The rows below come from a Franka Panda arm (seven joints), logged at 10 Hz.
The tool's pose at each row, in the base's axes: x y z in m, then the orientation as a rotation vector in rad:
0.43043, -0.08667, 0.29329, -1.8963, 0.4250, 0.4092
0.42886, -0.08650, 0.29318, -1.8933, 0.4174, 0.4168
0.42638, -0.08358, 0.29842, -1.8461, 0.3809, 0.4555
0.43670, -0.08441, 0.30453, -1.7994, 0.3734, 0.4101
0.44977, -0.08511, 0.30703, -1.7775, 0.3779, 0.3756
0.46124, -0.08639, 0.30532, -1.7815, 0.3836, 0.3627
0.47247, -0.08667, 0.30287, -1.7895, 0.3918, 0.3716
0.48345, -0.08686, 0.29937, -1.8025, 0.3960, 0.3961
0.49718, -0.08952, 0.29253, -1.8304, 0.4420, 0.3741
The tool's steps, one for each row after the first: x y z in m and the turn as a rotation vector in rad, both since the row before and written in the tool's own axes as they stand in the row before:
-0.00134, 0.00078, 0.00032, 0.0006, -0.0094, -0.0015
-0.00492, -0.00407, 0.00118, 0.0331, -0.0553, -0.0046
0.00606, -0.00967, -0.00378, 0.0553, 0.0135, -0.0274
0.01046, -0.00790, -0.00238, 0.0294, 0.0193, -0.0144
0.01109, -0.00332, -0.00146, -0.0006, 0.0123, -0.0032
0.01116, -0.00276, -0.00017, -0.0095, 0.0005, 0.0099
0.01137, -0.00188, 0.00016, -0.0182, -0.0104, 0.0152
0.01547, 0.00014, -0.00170, -0.0195, 0.0450, 0.0187

